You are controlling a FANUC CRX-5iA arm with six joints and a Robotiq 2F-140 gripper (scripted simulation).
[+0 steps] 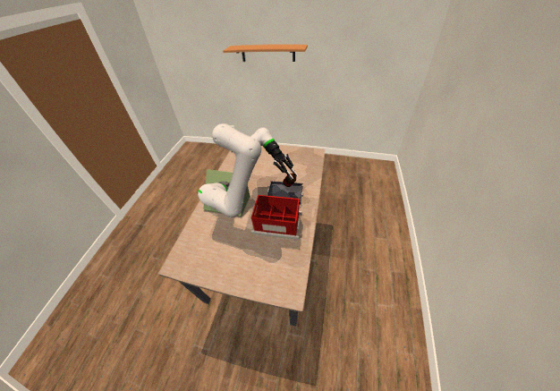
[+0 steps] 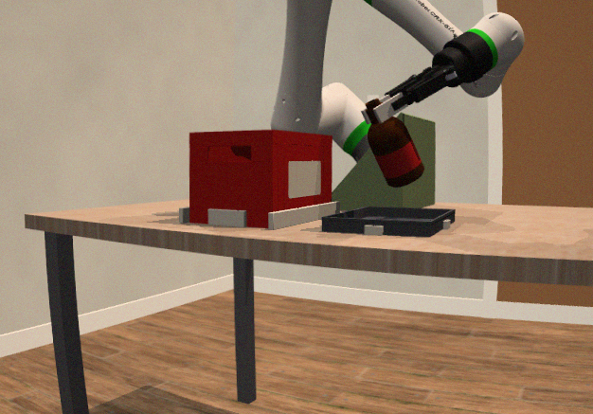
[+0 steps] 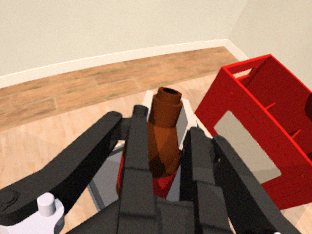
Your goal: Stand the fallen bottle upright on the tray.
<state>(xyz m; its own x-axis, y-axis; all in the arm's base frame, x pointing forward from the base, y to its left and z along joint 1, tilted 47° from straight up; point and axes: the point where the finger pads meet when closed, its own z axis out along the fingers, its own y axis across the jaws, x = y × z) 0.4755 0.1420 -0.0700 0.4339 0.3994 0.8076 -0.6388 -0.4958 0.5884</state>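
Now: the brown bottle 10 mm behind my hand, 10 mm to the left of it and 60 mm below it. From my hand the other things lie so: dark tray: 60 mm behind, 200 mm below; then red crate: 60 mm behind, 280 mm to the right, 130 mm below.
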